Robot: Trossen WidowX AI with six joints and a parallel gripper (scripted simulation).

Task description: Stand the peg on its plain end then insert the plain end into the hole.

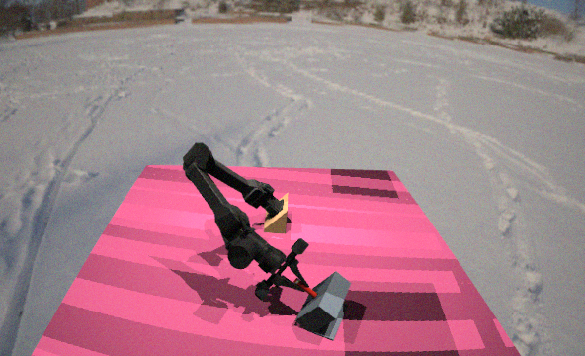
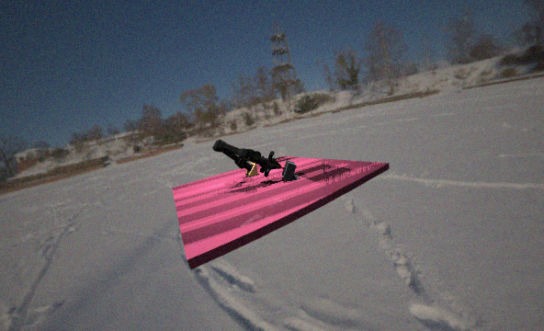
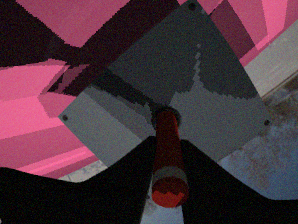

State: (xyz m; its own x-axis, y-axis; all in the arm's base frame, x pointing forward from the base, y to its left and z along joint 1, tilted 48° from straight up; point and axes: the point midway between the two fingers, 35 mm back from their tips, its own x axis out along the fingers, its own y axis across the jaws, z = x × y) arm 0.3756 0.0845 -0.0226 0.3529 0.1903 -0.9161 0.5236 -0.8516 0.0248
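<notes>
The grey sloped panel is 2 cm ahead of my gripper tip, 5 cm to the left of it and 3 cm below it. Also, from my gripper tip: red peg (1 cm behind, 1 cm to the right, 1 cm above).
</notes>
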